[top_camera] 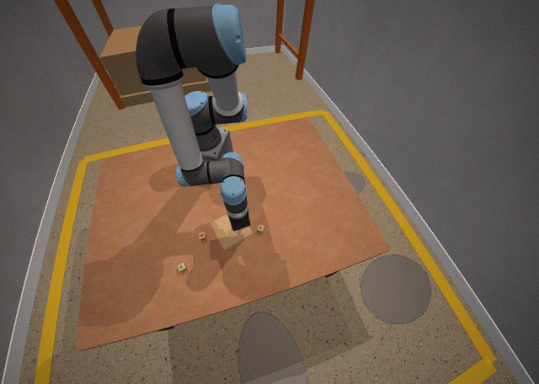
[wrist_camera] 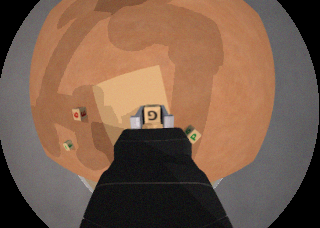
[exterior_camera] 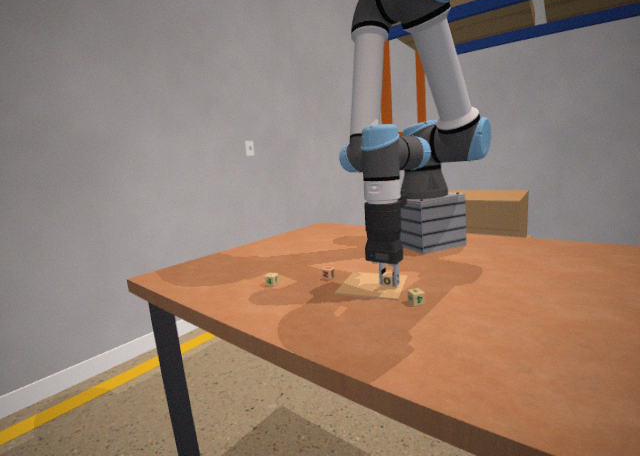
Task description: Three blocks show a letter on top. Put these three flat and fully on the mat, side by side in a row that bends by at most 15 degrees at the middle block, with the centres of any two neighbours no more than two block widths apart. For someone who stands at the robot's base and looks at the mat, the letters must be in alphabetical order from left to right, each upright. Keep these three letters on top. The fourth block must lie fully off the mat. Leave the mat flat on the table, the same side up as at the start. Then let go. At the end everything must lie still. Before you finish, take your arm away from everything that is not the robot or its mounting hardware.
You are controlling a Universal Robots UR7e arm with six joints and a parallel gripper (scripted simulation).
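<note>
My gripper is now 4 cm to the left of the tan mat and 2 cm above it.
</note>
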